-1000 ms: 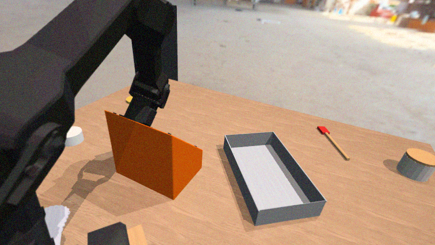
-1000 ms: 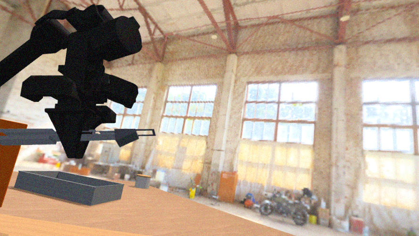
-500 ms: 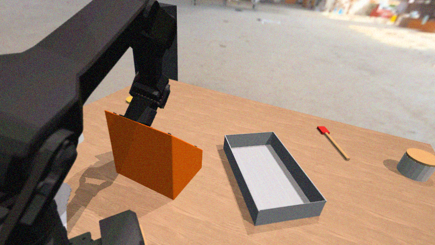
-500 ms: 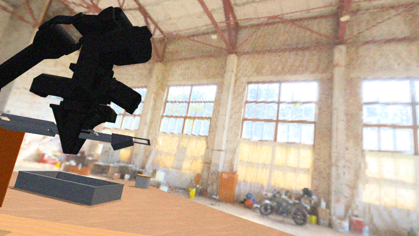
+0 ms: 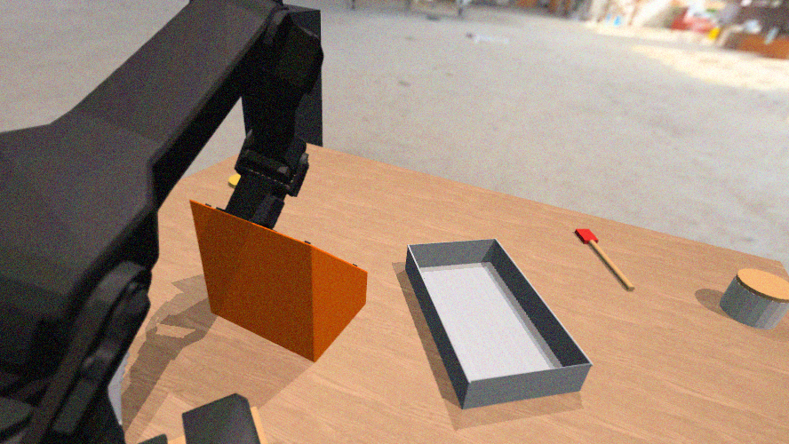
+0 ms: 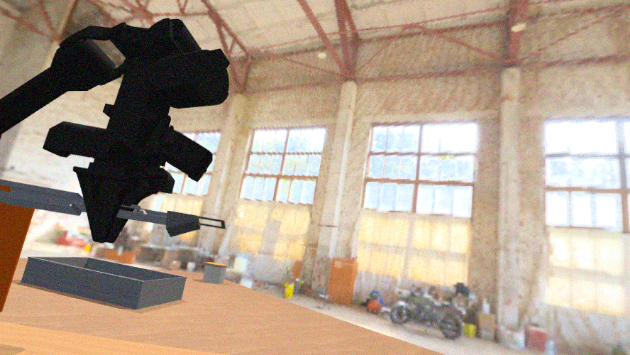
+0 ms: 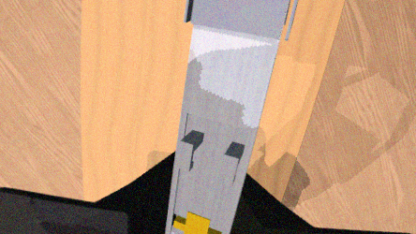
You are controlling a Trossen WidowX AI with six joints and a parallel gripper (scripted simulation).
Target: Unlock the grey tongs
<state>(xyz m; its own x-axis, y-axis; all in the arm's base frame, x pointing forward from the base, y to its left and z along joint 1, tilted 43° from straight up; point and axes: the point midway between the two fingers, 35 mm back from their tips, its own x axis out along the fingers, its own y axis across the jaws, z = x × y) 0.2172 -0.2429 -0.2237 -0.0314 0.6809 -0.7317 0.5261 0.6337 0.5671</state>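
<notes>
Right now my gripper tip is 14 cm above the wooden board. Round my gripper tip: yellow lock piece 4 cm above; then grey roasting tin 51 cm to the left, 12 cm below, 10 cm ahead; then white puck 51 cm behind, 32 cm to the left, 13 cm below.
</notes>
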